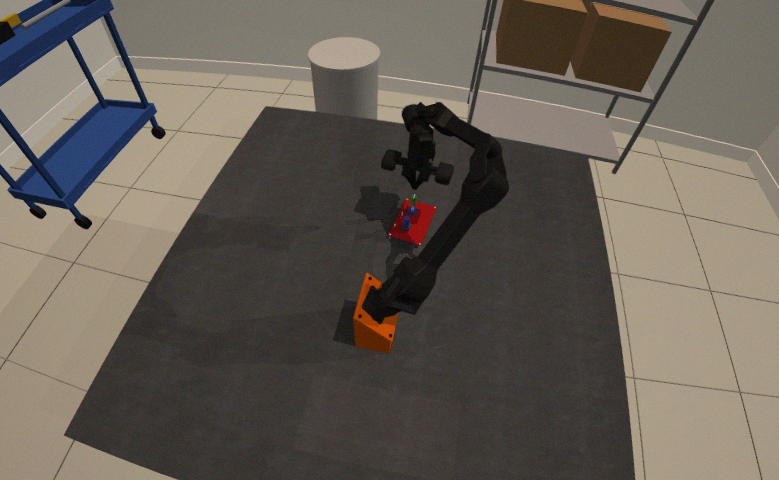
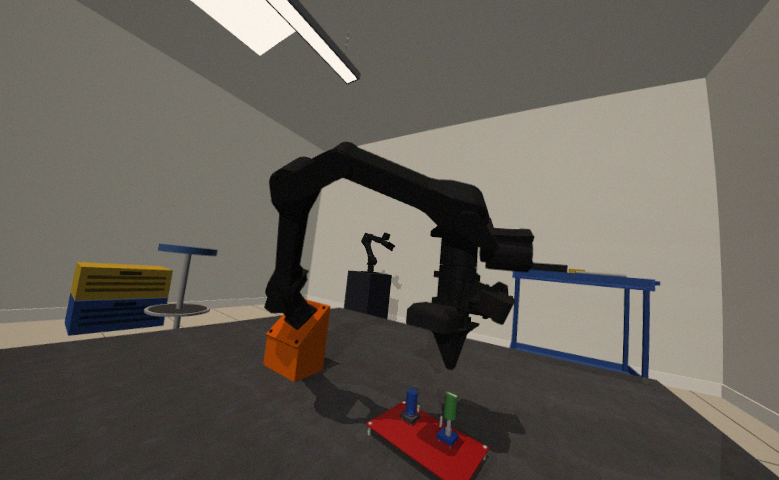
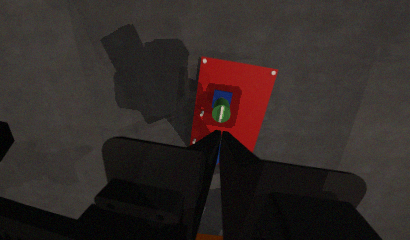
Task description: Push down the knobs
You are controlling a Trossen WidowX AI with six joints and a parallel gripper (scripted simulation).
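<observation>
The green knob is 5 cm below my gripper tip and 1 cm ahead of it. The rest, counted from my gripper tip: blue knob: 8 cm below, 6 cm behind.
</observation>
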